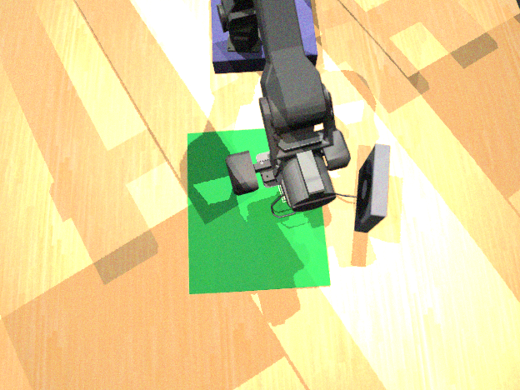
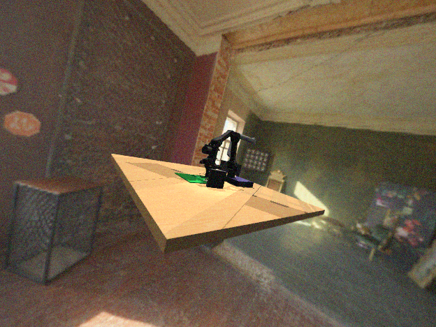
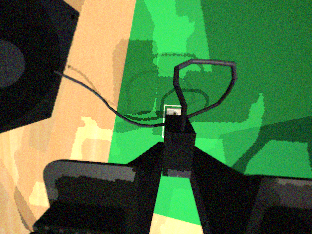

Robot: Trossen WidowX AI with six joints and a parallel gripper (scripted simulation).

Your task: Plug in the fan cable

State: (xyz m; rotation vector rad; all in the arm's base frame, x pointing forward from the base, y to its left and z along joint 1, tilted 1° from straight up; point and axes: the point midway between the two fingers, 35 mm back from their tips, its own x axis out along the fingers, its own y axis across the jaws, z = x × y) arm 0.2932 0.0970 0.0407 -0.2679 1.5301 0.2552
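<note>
Right now my gripper tip is 10 mm below the dark plug and 10 mm short of it. From my gripper tip the other things lie so: black fan: 130 mm to the left, 10 mm ahead, 10 mm above; then white four-pin header: 40 mm below, 10 mm ahead; then green board: 60 mm below, 50 mm to the right, 40 mm ahead.
</note>
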